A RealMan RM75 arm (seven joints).
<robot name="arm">
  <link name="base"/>
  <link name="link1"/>
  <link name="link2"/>
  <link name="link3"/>
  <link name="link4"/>
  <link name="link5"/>
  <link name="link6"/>
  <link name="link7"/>
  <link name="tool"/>
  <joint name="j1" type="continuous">
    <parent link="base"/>
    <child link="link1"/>
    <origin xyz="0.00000 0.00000 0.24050" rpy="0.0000 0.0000 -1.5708"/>
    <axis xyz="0 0 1"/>
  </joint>
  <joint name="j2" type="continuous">
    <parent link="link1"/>
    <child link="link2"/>
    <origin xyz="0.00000 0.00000 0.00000" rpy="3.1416 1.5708 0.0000"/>
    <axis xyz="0 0 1"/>
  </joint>
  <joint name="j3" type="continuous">
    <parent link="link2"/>
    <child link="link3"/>
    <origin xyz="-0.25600 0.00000 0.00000" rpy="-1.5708 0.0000 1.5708"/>
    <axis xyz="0 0 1"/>
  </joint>
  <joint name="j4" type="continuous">
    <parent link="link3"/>
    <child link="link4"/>
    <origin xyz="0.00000 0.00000 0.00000" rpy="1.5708 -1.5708 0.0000"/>
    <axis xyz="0 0 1"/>
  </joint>
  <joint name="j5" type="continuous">
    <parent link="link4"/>
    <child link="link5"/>
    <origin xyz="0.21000 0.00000 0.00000" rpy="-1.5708 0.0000 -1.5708"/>
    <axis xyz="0 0 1"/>
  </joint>
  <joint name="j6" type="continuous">
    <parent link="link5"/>
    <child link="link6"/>
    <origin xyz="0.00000 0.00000 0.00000" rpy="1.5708 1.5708 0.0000"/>
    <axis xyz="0 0 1"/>
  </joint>
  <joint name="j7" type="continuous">
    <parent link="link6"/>
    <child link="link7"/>
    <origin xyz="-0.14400 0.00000 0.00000" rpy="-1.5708 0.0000 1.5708"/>
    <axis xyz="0 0 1"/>
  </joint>
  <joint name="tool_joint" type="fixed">
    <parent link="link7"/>
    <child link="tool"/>
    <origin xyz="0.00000 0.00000 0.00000" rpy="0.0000 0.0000 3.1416"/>
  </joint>
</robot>
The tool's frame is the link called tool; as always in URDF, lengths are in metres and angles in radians. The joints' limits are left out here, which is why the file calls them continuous.
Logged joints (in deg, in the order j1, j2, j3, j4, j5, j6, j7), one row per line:
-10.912, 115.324, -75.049, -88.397, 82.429, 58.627, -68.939
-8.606, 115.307, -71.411, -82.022, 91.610, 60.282, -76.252
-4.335, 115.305, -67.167, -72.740, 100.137, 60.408, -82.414
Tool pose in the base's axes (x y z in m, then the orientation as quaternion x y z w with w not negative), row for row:
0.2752, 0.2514, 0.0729, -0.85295, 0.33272, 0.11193, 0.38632
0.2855, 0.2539, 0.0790, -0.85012, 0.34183, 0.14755, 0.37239
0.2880, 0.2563, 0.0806, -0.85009, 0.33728, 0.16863, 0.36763
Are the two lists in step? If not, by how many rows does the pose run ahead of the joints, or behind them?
The pose runs 2 rows behind the joints: the pose in row i belongs to the joints in row i - 2.
